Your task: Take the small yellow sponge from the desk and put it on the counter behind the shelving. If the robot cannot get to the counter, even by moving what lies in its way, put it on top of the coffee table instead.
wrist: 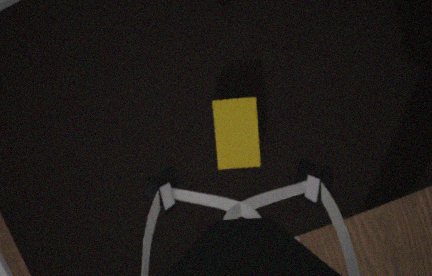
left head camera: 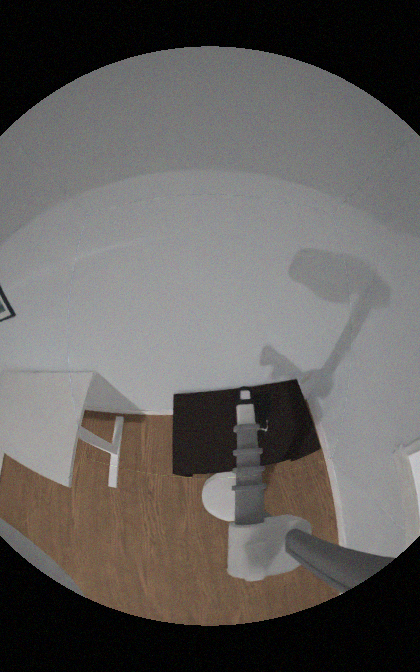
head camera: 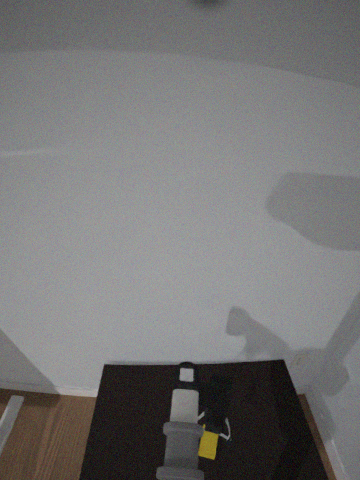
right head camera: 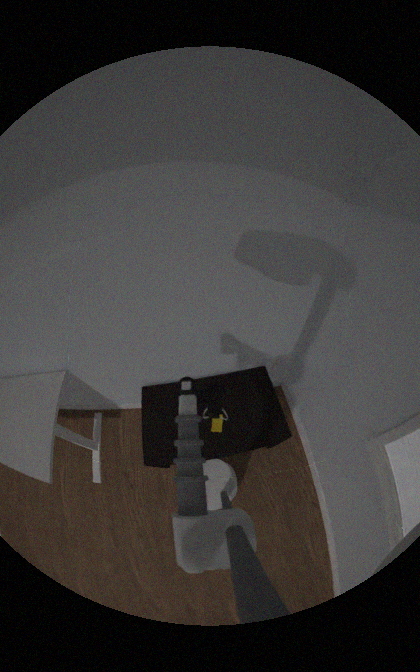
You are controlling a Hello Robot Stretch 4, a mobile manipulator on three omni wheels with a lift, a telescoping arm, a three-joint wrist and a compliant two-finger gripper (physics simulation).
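Places are measured from the robot's base along level axes (x left, y back, z up), in metres.
Pixels of known places: gripper, fingertip midpoint: (wrist: 237,178) (head camera: 209,438).
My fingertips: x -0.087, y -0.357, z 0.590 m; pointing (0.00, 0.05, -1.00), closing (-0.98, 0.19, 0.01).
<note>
Behind a point stands the place of what it marks.
The small yellow sponge (head camera: 208,446) {x -0.095, y -0.363, z 0.468 m} (right head camera: 216,425) (wrist: 236,133) {x -0.098, y -0.387, z 0.468 m} lies flat on the dark desk (head camera: 132,410) {x 0.222, y -0.482, z 0.422 m} (left head camera: 200,425) (right head camera: 160,425) (wrist: 100,100) {x 0.106, y -0.491, z 0.423 m}. My gripper (head camera: 215,426) (right head camera: 215,416) (wrist: 237,178) {x -0.087, y -0.357, z 0.590 m} is open, with its fingertips spread wider than the sponge. It hangs above the desk. In the wrist view the sponge shows beyond the fingertips, with a gap, and nothing is between them. In the left head view the arm hides the sponge, and part of a finger shows. The counter, the shelving and a clearly recognisable coffee table do not show.
The desk stands against the wall (head camera: 175,225) {x 0.060, y -0.743, z 1.175 m}, close to the corner on the right. A white table (left head camera: 40,425) (right head camera: 25,425) stands to the left. A round white object (left head camera: 218,496) (right head camera: 220,482) is below the arm (left head camera: 247,465) (right head camera: 190,455), at the desk's near edge.
</note>
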